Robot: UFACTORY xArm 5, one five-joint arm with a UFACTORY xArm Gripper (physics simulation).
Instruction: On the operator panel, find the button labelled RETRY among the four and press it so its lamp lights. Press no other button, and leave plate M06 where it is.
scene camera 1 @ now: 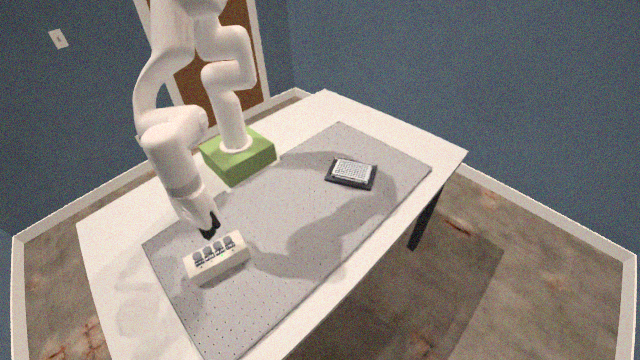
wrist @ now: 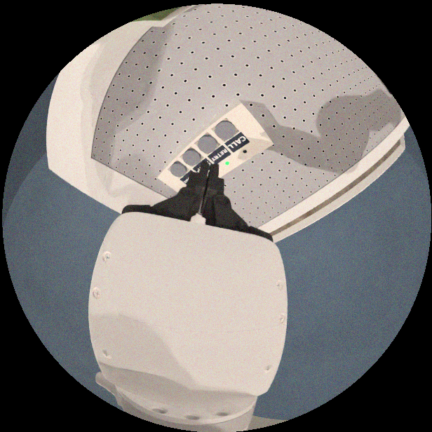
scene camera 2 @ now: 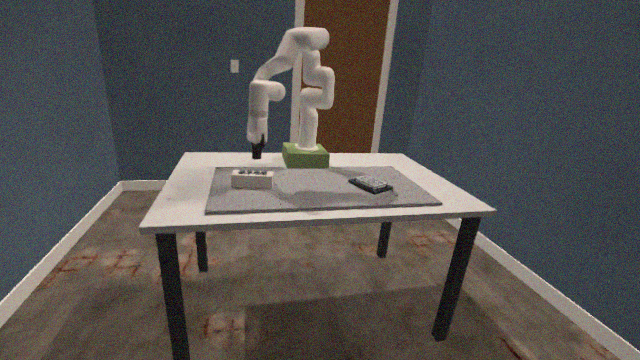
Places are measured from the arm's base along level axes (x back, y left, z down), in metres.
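Where they show: gripper, between the fingertips: (scene camera 1: 210, 235) (scene camera 2: 256, 158); arm's base, origin of its link: (scene camera 1: 236, 144) (scene camera 2: 306, 148).
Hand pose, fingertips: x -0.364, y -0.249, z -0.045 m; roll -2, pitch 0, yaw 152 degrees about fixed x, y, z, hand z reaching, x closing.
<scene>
Each offset is from my fingertips to the top centre of the thing. "spot": to the spot under its first point. Level surfaces: height alone.
The cream operator panel @(dy -0.016, dx -0.007, dz +0.058 m) (scene camera 1: 220, 267) (scene camera 2: 252, 181) (wrist: 259, 134) has four round grey buttons in a row. In the wrist view the RETRY button (wrist: 207, 144) is second from the end with the CALL button (wrist: 226, 128). A lamp @(spot: dy -0.002, dx -0.024, dz +0.061 m) (scene camera 1: 221, 254) (wrist: 227, 163) beside the RETRY label glows green; the lamp (wrist: 245, 151) by CALL is dark. The other two labels are partly hidden by my fingers. My gripper (scene camera 1: 209, 236) (scene camera 2: 256, 158) (wrist: 206, 174) is shut and empty, above the panel and apart from it. A pale plate @(dy +0.502, dx -0.001, dz +0.087 m) (scene camera 1: 352, 170) (scene camera 2: 372, 182) lies on a dark holder; its marking is unreadable.
The panel and holder stand on a grey perforated mat @(dz +0.113 m) (scene camera 1: 270, 210) (scene camera 2: 320, 200) (wrist: 175, 95) on the white table @(dz +0.126 m) (scene camera 1: 115, 220) (scene camera 2: 175, 200). The arm's green base block (scene camera 1: 252, 167) (scene camera 2: 305, 159) stands behind the mat. The holder is toward the mat's right side in both scene views.
</scene>
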